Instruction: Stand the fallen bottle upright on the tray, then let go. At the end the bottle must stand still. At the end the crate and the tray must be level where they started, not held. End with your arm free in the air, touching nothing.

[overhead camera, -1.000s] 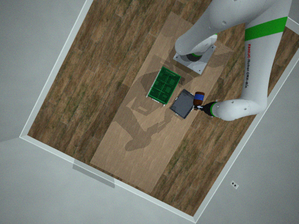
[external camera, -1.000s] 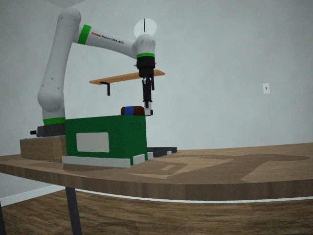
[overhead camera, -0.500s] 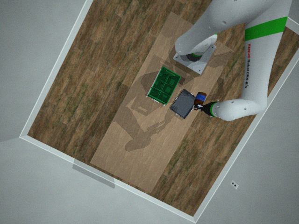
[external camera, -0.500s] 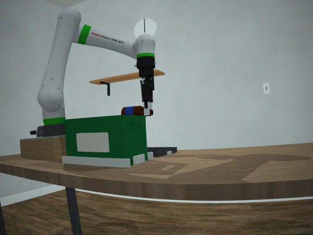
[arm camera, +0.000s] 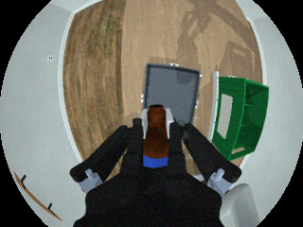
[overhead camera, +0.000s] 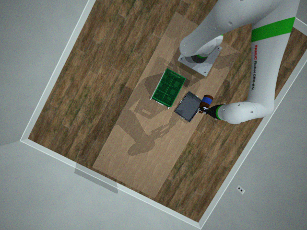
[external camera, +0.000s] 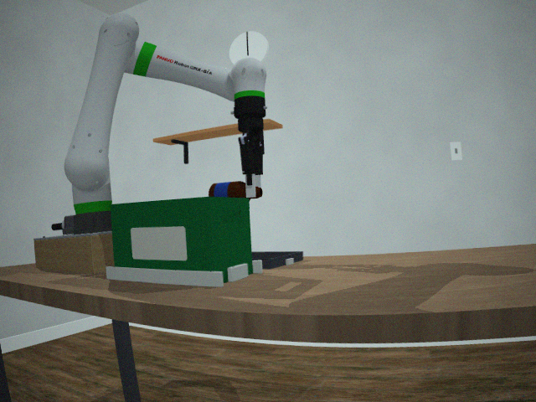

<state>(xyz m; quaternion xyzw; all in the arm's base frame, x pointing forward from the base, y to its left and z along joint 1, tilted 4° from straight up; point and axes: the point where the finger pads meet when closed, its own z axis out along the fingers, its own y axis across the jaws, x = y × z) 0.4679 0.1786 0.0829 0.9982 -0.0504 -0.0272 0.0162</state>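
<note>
The bottle lies 5 cm behind my hand, 1 cm to the left of it and 2 cm below it. Also, from my hand: green crate (8 cm behind, 32 cm to the right, 14 cm below); tray (1 cm behind, 5 cm to the right, 21 cm below).
</note>
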